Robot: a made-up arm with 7 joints.
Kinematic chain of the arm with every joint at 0, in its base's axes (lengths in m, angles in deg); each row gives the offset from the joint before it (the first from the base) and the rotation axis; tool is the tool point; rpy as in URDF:
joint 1: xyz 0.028 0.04 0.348 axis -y
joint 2: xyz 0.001 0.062 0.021 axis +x
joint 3: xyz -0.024 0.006 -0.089 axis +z
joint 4: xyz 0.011 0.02 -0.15 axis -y
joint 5: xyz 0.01 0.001 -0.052 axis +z
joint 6: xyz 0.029 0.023 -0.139 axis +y
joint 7: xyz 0.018 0 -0.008 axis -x
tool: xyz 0 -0.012 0.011 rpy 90 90 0
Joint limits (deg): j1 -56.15..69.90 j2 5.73..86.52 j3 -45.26..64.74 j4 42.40..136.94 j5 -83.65..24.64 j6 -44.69..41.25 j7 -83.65..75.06
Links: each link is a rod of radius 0.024 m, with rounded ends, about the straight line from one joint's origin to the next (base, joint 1, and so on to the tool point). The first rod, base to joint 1, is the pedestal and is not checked.
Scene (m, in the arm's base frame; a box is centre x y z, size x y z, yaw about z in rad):
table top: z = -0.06
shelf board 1: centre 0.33 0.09 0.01 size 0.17 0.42 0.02 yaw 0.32
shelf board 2: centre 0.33 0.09 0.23 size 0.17 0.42 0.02 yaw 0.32
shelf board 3: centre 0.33 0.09 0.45 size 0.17 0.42 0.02 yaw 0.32
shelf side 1: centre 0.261 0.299 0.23 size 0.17 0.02 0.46 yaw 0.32
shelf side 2: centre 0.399 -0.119 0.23 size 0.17 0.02 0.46 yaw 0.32
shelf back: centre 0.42 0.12 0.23 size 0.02 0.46 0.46 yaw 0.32
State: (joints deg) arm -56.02 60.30 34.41 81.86 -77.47 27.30 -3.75
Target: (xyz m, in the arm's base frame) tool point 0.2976 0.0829 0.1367
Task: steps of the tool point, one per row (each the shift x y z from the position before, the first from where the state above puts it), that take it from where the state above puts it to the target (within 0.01 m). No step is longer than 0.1 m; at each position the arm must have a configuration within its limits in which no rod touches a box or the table.
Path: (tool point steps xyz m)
1: -0.0212 -0.0247 -0.0466
2: 0.0054 -0.0489 -0.0476
3: 0.0310 -0.0688 -0.0330
4: 0.0559 -0.0412 -0.0014
5: 0.0579 -0.0458 0.0177
6: 0.0524 -0.0488 0.0367

